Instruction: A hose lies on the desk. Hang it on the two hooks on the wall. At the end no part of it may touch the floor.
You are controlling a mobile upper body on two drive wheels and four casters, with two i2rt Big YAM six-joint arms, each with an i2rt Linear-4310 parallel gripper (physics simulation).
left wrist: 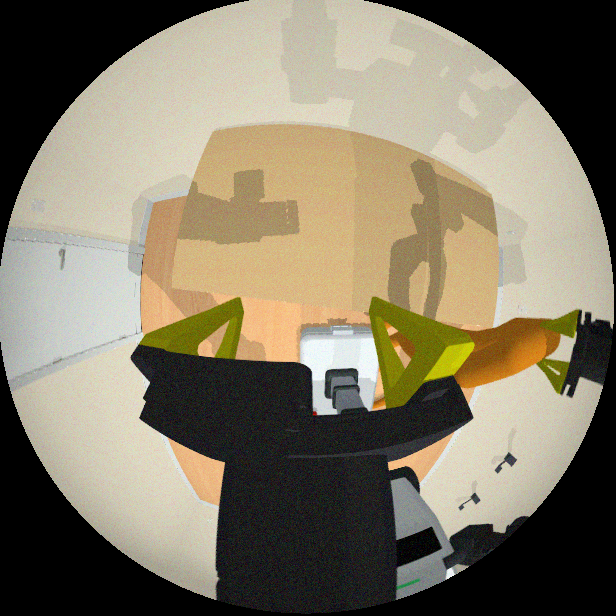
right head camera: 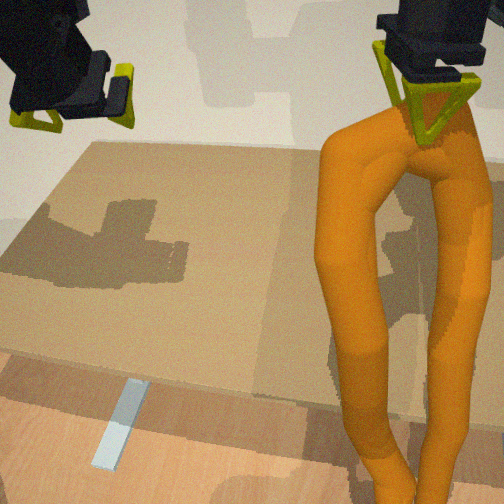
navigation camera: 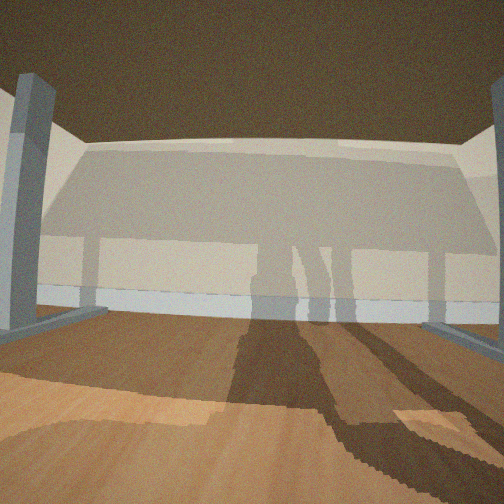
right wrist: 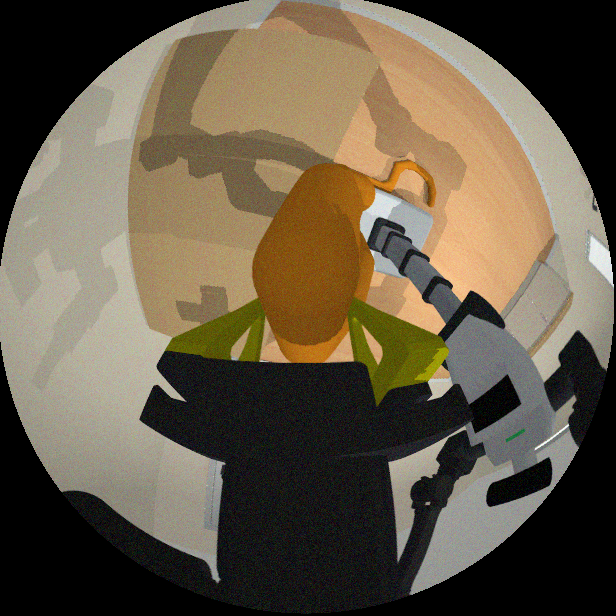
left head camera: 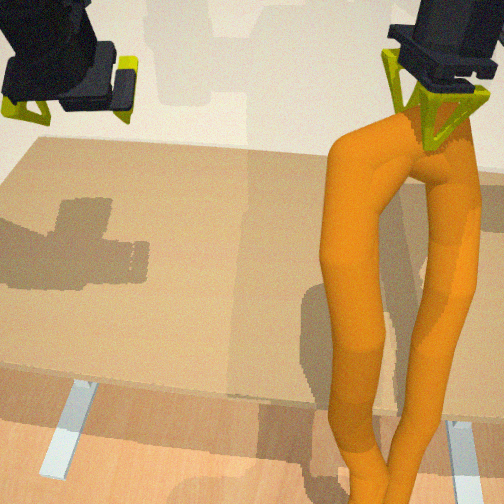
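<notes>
The orange hose (left head camera: 365, 280) hangs folded over from my right gripper (left head camera: 431, 131), which is shut on its middle, high above the desk's right side. Its two halves drop past the desk's front edge and leave the head views at the bottom. It also shows in the right head view (right head camera: 360, 280) and the right wrist view (right wrist: 313, 258), where a thin far end (right wrist: 414, 176) curls over the floor; I cannot tell whether it touches. My left gripper (left head camera: 75, 106) is open and empty, high at the upper left. Two small dark hooks (left wrist: 505, 459) show on the wall in the left wrist view.
The tan desk (left head camera: 175, 260) stands against the pale wall on grey legs (left head camera: 70, 430). The navigation view looks under the desk at a leg (navigation camera: 25, 200) and the wall's baseboard (navigation camera: 200, 305). My own base (left wrist: 339, 356) stands at the desk's front.
</notes>
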